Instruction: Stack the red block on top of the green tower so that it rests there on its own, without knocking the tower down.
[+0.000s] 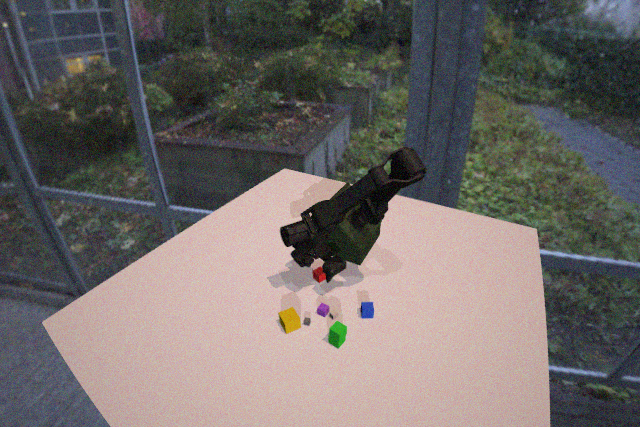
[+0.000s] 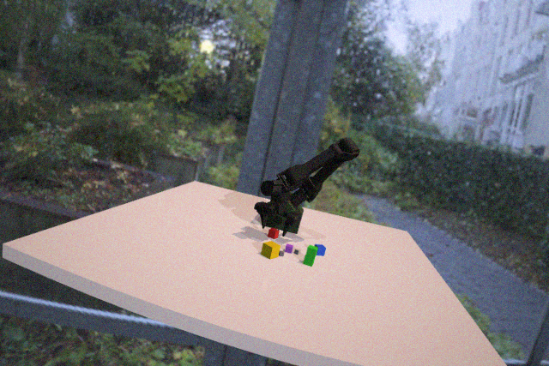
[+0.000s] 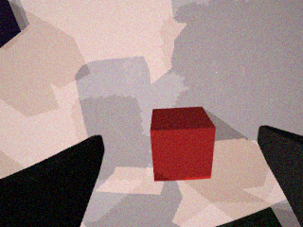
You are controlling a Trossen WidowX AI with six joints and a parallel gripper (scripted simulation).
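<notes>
Now: gripper tip right at the red block. Also, from my gripper tip: yellow block 200 mm ahead, 10 mm to the left; purple block 120 mm ahead, 70 mm to the left, 10 mm below; grey block 170 mm ahead, 50 mm to the left, 10 mm below.
</notes>
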